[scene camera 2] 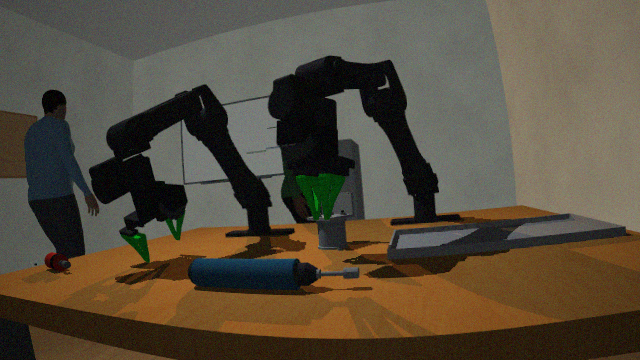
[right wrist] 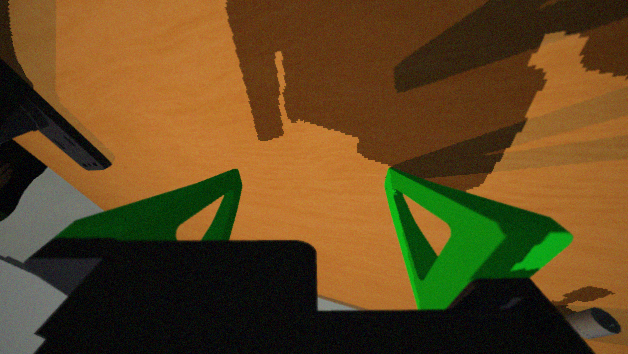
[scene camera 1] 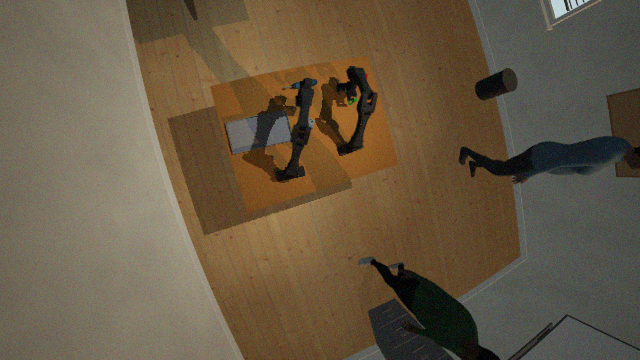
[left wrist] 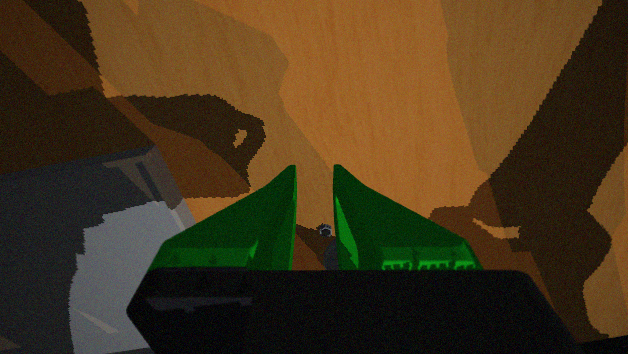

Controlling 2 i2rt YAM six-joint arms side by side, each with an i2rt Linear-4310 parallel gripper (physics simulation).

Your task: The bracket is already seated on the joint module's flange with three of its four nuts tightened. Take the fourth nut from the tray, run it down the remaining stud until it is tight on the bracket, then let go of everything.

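Places are measured from the left arm's base along level axes (x right, y ahead, z up), in millimetres.
Pixels of known places: left gripper, fingertip midpoint: [scene camera 2: 321, 219] [left wrist: 314, 176]; right gripper, fingertip midpoint: [scene camera 2: 163, 250] [right wrist: 313, 176] [scene camera 1: 348, 99]; left arm's base at its link origin: [scene camera 2: 425, 221] [scene camera 1: 290, 173]; right arm's base at its link origin: [scene camera 2: 259, 234] [right wrist: 27, 97] [scene camera 1: 350, 147] [left wrist: 605, 353].
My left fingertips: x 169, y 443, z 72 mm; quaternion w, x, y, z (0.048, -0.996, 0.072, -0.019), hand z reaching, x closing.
Ahead of a thing's pixels: the offset from my left fingertips to its middle. "pt": to the spot under its first point.
The grey joint module [scene camera 2: 332, 235] [scene camera 1: 311, 122] stands mid-table, with the bracket @[dz +10, dx +22, dy -131 mm] [scene camera 2: 340, 218] on top; small dark nuts on it are too fine to count. My left gripper [scene camera 2: 323, 219] [left wrist: 314, 176] is shut to a narrow gap with nothing held, pointing down with its tips at bracket height; I cannot tell whether they touch. A small hexagonal piece @[dz -69, dx -3, dy -93 mm] [left wrist: 325, 230], apparently a nut, shows past the fingers beside the module. The grey tray @[dz -64, dx -313, dy -117 mm] [scene camera 2: 550, 240] [scene camera 1: 245, 132] [left wrist: 115, 280] shows no nut. My right gripper [scene camera 2: 163, 250] [right wrist: 313, 176] [scene camera 1: 352, 100] is open and empty above the table.
A blue driver @[dz -52, dx +30, dy +160 mm] [scene camera 2: 245, 273] [scene camera 1: 295, 85] lies in front of the module in scene camera 2. A red object @[dz -55, dx +506, dy +182 mm] [scene camera 2: 56, 262] [scene camera 1: 366, 76] lies near the table's edge. A grey cylinder end @[pt dz -52, dx +459, dy +185 mm] [right wrist: 595, 322] shows at the lower right of the right wrist view.
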